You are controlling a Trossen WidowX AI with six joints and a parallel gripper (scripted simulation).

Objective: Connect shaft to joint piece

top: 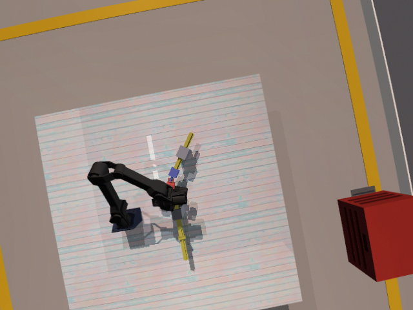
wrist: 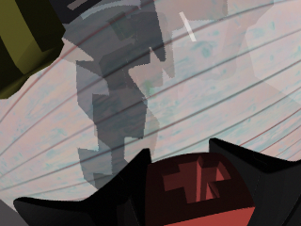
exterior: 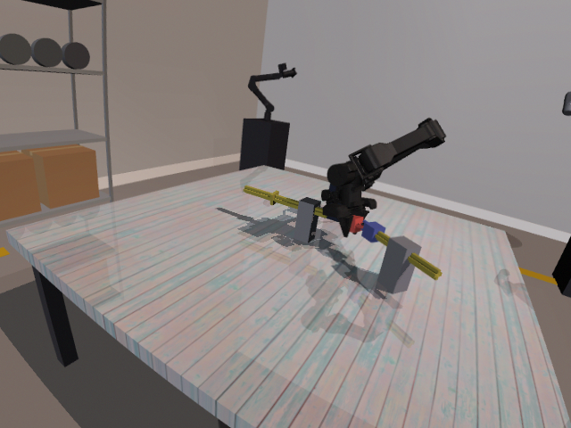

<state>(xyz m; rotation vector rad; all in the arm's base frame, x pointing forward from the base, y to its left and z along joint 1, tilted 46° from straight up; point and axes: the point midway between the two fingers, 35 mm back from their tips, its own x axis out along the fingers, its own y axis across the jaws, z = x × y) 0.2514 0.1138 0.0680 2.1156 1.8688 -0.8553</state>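
My gripper tip is 4 cm below the red joint piece and 1 cm to the right of it.
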